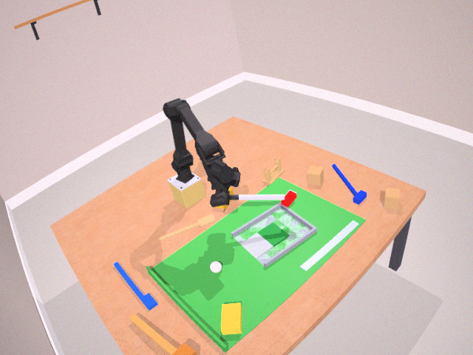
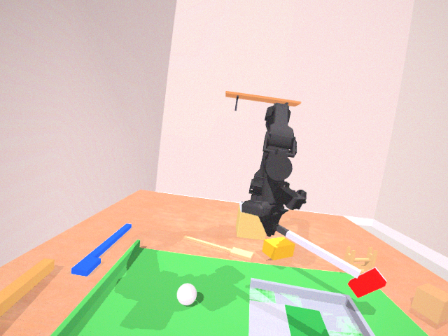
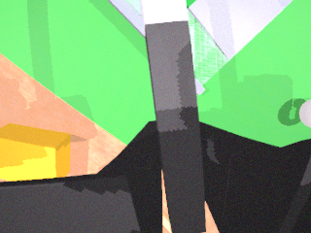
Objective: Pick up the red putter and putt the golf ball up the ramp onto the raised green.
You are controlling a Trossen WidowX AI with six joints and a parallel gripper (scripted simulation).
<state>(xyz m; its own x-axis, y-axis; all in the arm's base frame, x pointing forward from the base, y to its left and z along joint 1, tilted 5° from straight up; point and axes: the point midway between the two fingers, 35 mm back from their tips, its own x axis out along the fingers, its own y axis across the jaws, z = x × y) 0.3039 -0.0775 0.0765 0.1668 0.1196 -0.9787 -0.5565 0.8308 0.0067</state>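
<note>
My gripper tip is 10 cm short of the red putter, 7 cm to the right of it and 1 cm below it. Round my gripper tip: white golf ball (21 cm to the right, 11 cm below, 8 cm ahead); then wooden stand (36 cm to the left, 9 cm below, 4 cm behind); then white strip (39 cm ahead, 13 cm below, 8 cm to the left).
</note>
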